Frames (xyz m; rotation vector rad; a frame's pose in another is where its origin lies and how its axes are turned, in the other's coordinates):
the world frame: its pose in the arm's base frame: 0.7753 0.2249 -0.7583 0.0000 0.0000 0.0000
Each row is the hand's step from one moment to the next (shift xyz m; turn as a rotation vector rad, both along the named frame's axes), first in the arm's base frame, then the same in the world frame.
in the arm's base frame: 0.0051 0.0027 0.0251 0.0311 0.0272 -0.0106
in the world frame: 0.0051 0.0027 0.0251 0.0311 0.0272 -0.0106
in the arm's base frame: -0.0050 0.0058 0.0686 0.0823 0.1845 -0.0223
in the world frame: -0.0050 0.0058 0.0686 0.0823 0.1845 -0.0223
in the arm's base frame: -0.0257 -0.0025 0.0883 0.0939 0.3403 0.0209
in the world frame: -0.0257 -0.0025 0.0883 0.0939 0.3403 0.0209
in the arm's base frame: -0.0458 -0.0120 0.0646 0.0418 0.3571 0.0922
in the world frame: -0.0458 -0.0120 0.0646 0.0418 0.3571 0.0922
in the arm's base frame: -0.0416 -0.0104 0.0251 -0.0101 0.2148 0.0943
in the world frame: -0.0416 -0.0104 0.0251 -0.0101 0.2148 0.0943
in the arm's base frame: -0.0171 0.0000 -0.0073 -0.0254 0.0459 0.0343
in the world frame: -0.0171 0.0000 -0.0073 -0.0254 0.0459 0.0343
